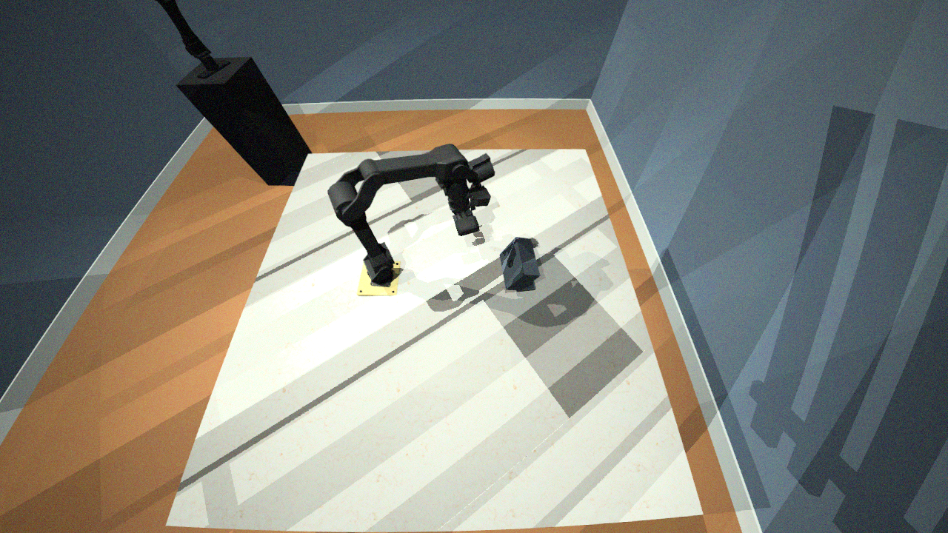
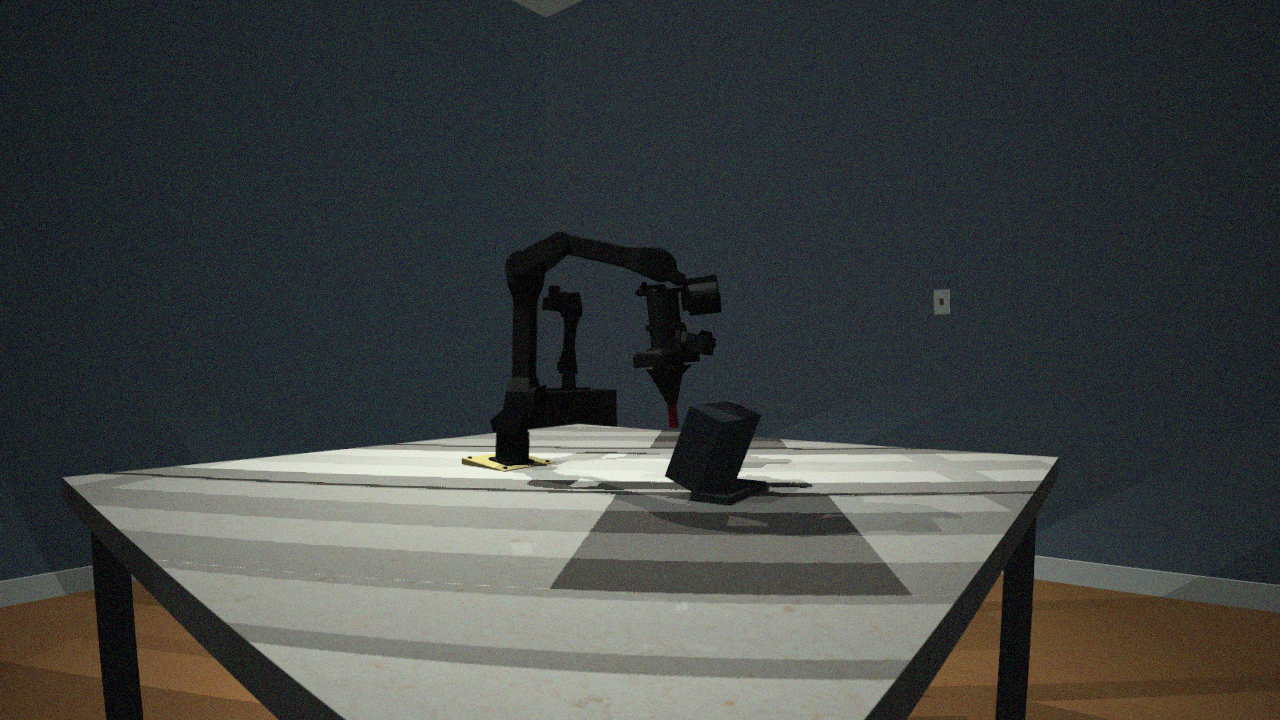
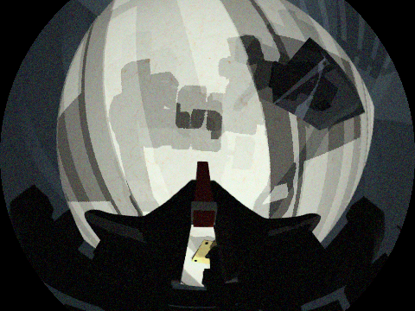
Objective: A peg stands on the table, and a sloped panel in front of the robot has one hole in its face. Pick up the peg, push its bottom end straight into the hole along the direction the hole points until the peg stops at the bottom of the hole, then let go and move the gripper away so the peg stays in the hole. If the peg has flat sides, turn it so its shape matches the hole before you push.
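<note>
Now: the sloped panel 180 mm ahead of my gripper tip, 120 mm to the right of it and 40 mm below it. Round my gripper tip: red peg 20 mm above.
</note>
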